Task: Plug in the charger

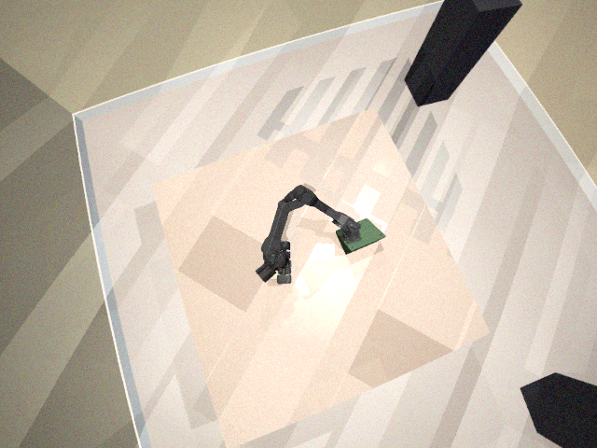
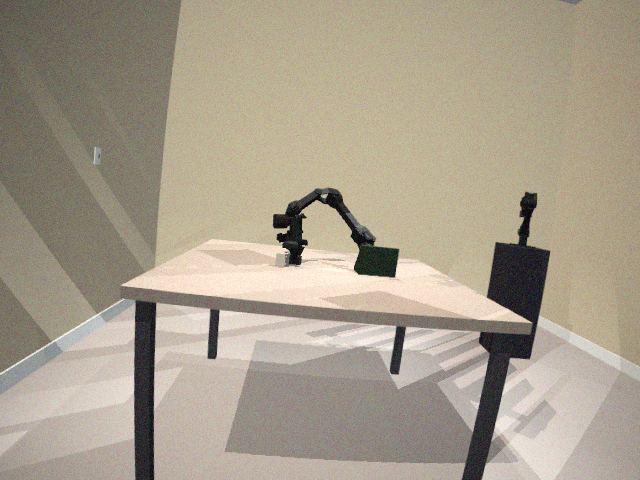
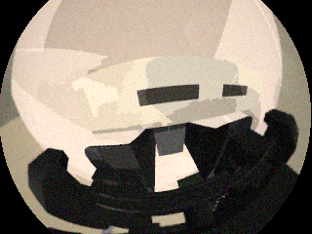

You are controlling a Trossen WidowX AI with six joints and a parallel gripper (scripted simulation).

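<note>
Now: the dark charger 20 mm ahead of my gripper tip and 10 mm above it.
</note>
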